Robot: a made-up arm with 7 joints. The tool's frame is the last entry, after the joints.
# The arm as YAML. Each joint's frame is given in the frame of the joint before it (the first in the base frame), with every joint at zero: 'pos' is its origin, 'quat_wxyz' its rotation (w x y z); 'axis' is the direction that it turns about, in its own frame. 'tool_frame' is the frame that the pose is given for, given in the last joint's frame.
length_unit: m
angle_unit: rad
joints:
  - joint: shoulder
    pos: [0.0, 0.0, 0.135]
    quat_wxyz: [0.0, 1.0, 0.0, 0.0]
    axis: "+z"
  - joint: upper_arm
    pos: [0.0, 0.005, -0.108]
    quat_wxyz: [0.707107, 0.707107, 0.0, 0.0]
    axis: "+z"
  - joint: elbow
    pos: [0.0, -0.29, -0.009]
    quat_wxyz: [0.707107, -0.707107, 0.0, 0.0]
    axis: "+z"
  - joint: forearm
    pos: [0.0, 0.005, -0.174]
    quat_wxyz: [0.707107, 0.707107, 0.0, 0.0]
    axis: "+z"
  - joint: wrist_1
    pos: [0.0, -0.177, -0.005]
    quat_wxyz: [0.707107, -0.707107, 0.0, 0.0]
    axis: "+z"
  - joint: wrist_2
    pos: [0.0, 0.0, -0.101]
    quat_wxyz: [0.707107, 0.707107, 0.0, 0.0]
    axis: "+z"
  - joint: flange
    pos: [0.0, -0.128, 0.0]
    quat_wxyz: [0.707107, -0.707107, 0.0, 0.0]
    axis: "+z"
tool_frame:
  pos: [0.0, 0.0, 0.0]
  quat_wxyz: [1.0, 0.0, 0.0, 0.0]
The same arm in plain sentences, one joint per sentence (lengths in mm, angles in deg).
The arm has seven revolute joints in a row. What follows holds with every joint at zero, and every direction is one of the base frame's. The first joint is mounted 135 mm along +z from the base frame's origin and turns about -z. The second joint is mounted 5 mm along -y and 108 mm along +z from the first joint and turns about +y. The third joint is mounted 9 mm along -y and 290 mm along +z from the second joint and turns about -z. The fourth joint is mounted 5 mm along -y and 174 mm along +z from the third joint and turns about +y. The fifth joint is mounted 5 mm along -y and 177 mm along +z from the fourth joint and turns about -z. The sixth joint is mounted 101 mm along +z from the fifth joint and turns about +y. The seventh joint is mounted 128 mm along +z from the sixth joint and turns about -z. The tool frame, which is the frame that the pose is given for, is mounted at the same point as the seventh joint; its axes are the base frame's turned by roll 180, pitch 0 and yaw 0 deg (as in URDF: about the fixed x, then y, then z).
